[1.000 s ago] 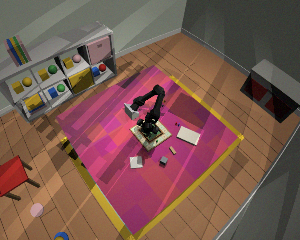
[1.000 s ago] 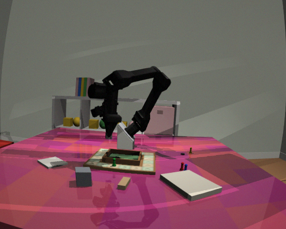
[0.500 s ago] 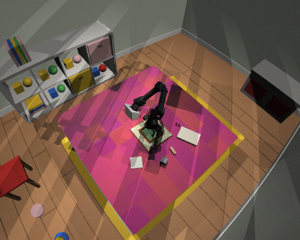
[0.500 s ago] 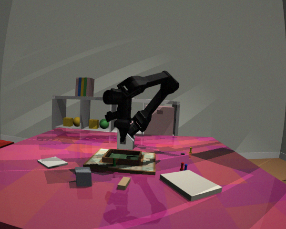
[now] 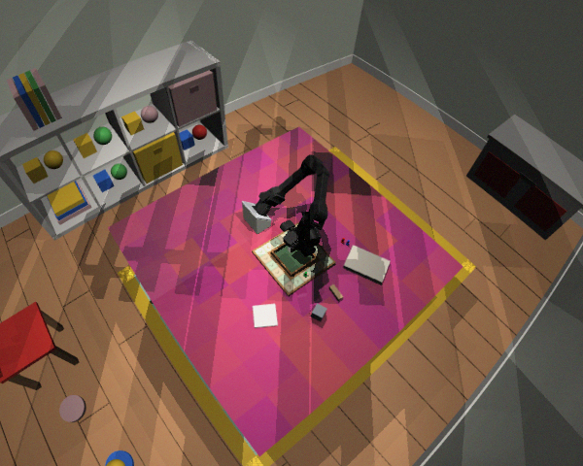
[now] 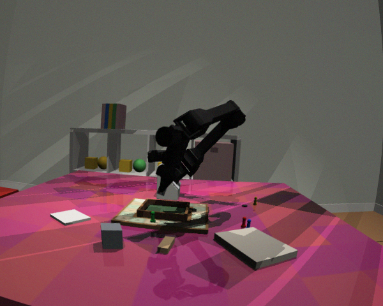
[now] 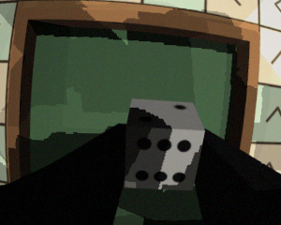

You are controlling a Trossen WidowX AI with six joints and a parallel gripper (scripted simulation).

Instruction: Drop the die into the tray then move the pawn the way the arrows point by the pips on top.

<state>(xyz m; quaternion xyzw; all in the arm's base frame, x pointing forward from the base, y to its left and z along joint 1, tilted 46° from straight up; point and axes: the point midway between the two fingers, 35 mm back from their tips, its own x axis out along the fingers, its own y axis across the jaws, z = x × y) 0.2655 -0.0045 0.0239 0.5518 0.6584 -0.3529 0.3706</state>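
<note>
The green pawn is 120 mm ahead of my gripper tip and 60 mm below it. Round my gripper tip: green dice tray 80 mm below, 10 mm to the left, 10 mm ahead; tan block 270 mm ahead, 80 mm below, 70 mm to the left; white die right at my gripper tip.
</note>
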